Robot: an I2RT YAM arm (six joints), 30 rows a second.
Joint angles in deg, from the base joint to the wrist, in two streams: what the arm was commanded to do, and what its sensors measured. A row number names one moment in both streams.
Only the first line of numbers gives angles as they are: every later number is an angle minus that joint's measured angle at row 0.
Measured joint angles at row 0: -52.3 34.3 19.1 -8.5 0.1 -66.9
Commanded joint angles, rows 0 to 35: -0.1 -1.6 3.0 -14.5 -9.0 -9.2; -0.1 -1.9 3.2 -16.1 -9.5 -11.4; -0.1 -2.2 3.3 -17.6 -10.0 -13.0; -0.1 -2.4 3.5 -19.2 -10.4 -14.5; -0.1 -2.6 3.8 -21.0 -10.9 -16.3; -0.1 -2.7 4.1 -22.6 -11.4 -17.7; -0.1 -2.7 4.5 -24.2 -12.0 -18.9; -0.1 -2.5 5.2 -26.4 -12.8 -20.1; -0.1 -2.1 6.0 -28.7 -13.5 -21.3; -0.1 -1.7 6.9 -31.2 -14.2 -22.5; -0.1 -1.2 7.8 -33.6 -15.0 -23.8; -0.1 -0.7 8.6 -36.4 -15.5 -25.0; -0.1 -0.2 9.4 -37.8 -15.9 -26.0; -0.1 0.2 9.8 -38.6 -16.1 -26.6; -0.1 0.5 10.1 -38.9 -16.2 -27.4; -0.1 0.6 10.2 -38.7 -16.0 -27.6; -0.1 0.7 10.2 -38.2 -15.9 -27.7; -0.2 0.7 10.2 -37.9 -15.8 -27.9; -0.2 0.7 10.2 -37.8 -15.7 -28.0; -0.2 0.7 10.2 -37.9 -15.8 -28.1; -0.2 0.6 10.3 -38.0 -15.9 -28.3; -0.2 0.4 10.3 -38.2 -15.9 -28.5; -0.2 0.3 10.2 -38.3 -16.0 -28.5; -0.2 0.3 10.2 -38.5 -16.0 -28.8; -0.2 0.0 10.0 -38.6 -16.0 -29.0; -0.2 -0.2 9.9 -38.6 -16.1 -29.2; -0.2 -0.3 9.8 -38.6 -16.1 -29.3; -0.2 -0.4 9.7 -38.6 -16.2 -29.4; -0.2 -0.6 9.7 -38.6 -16.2 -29.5; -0.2 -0.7 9.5 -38.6 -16.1 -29.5; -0.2 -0.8 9.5 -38.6 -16.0 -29.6; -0.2 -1.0 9.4 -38.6 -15.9 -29.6; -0.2 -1.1 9.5 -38.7 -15.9 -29.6; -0.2 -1.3 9.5 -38.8 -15.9 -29.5; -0.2 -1.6 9.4 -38.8 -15.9 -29.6; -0.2 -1.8 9.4 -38.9 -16.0 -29.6
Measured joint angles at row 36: -0.1 -0.8 8.5 -38.2 -13.6 -28.7
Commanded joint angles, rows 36 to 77: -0.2 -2.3 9.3 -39.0 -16.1 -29.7; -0.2 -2.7 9.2 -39.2 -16.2 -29.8; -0.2 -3.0 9.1 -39.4 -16.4 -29.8; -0.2 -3.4 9.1 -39.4 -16.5 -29.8; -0.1 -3.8 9.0 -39.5 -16.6 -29.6; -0.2 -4.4 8.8 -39.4 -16.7 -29.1; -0.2 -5.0 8.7 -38.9 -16.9 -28.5; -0.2 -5.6 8.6 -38.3 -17.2 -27.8; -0.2 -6.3 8.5 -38.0 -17.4 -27.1; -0.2 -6.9 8.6 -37.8 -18.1 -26.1; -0.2 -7.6 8.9 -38.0 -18.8 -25.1; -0.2 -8.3 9.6 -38.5 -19.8 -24.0; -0.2 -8.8 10.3 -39.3 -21.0 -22.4; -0.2 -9.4 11.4 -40.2 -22.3 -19.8; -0.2 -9.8 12.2 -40.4 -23.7 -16.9; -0.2 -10.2 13.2 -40.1 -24.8 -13.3; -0.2 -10.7 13.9 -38.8 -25.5 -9.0; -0.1 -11.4 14.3 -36.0 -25.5 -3.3; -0.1 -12.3 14.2 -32.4 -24.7 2.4; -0.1 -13.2 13.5 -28.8 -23.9 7.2; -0.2 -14.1 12.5 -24.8 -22.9 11.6; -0.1 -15.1 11.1 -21.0 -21.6 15.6; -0.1 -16.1 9.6 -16.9 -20.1 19.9; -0.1 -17.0 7.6 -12.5 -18.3 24.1; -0.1 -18.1 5.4 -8.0 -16.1 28.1; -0.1 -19.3 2.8 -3.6 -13.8 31.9; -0.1 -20.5 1.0 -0.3 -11.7 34.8; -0.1 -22.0 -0.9 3.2 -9.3 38.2; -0.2 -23.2 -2.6 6.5 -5.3 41.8; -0.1 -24.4 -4.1 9.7 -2.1 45.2; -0.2 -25.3 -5.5 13.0 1.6 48.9; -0.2 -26.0 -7.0 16.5 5.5 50.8; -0.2 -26.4 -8.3 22.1 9.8 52.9; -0.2 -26.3 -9.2 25.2 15.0 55.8; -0.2 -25.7 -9.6 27.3 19.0 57.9; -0.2 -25.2 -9.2 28.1 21.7 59.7; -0.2 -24.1 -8.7 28.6 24.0 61.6; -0.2 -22.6 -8.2 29.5 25.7 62.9; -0.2 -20.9 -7.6 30.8 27.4 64.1; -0.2 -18.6 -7.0 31.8 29.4 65.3; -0.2 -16.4 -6.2 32.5 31.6 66.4; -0.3 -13.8 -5.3 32.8 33.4 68.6
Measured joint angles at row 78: -0.1 -20.5 -8.9 22.7 20.5 58.0
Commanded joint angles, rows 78 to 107: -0.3 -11.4 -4.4 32.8 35.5 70.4; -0.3 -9.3 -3.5 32.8 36.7 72.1; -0.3 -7.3 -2.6 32.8 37.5 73.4; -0.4 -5.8 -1.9 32.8 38.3 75.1; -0.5 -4.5 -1.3 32.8 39.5 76.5; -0.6 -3.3 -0.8 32.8 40.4 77.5; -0.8 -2.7 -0.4 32.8 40.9 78.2; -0.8 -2.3 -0.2 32.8 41.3 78.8; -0.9 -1.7 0.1 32.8 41.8 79.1; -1.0 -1.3 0.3 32.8 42.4 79.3; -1.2 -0.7 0.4 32.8 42.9 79.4; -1.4 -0.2 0.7 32.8 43.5 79.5; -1.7 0.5 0.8 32.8 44.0 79.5; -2.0 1.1 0.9 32.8 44.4 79.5; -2.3 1.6 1.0 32.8 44.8 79.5; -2.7 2.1 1.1 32.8 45.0 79.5; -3.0 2.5 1.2 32.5 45.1 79.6; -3.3 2.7 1.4 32.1 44.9 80.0; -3.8 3.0 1.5 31.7 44.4 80.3; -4.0 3.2 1.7 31.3 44.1 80.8; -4.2 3.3 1.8 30.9 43.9 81.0; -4.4 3.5 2.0 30.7 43.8 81.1; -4.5 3.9 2.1 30.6 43.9 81.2; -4.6 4.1 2.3 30.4 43.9 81.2; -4.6 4.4 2.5 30.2 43.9 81.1; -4.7 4.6 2.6 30.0 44.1 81.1; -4.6 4.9 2.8 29.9 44.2 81.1; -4.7 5.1 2.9 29.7 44.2 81.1; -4.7 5.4 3.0 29.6 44.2 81.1; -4.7 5.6 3.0 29.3 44.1 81.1
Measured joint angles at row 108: -4.4 5.0 0.5 28.6 43.2 79.9
